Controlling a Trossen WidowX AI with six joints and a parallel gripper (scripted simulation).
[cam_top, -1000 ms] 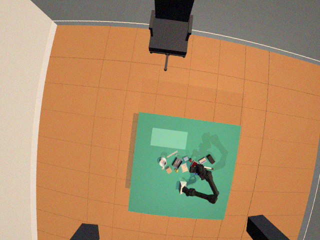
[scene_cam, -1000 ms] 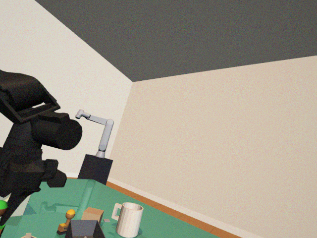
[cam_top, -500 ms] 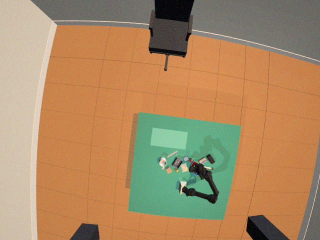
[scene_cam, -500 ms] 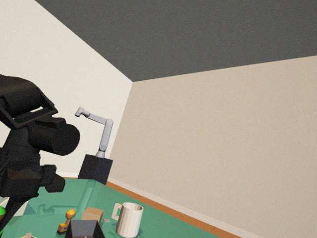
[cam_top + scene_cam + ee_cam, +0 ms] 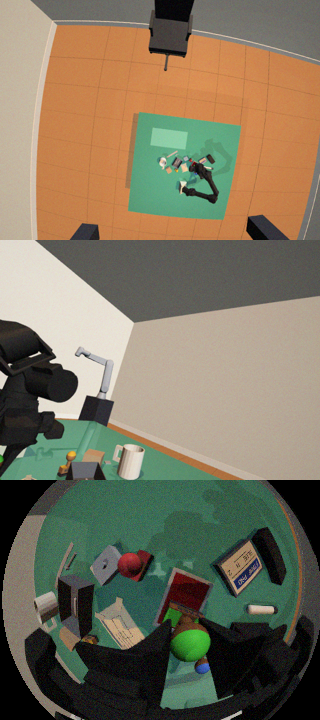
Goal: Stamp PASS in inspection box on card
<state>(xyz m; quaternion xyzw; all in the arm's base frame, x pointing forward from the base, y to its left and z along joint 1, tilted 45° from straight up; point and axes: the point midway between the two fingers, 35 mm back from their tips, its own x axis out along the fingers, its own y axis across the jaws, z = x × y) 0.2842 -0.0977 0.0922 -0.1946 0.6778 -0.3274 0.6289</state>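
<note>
The red ink pad is 6 cm below my gripper tip. The rest, counted from my gripper tip: striped card: 4 cm behind, 11 cm to the left, 7 cm below; blue stamp: 10 cm behind, 2 cm to the right, 5 cm below; red-knobbed stamp: 6 cm ahead, 4 cm to the left, 5 cm below.
</note>
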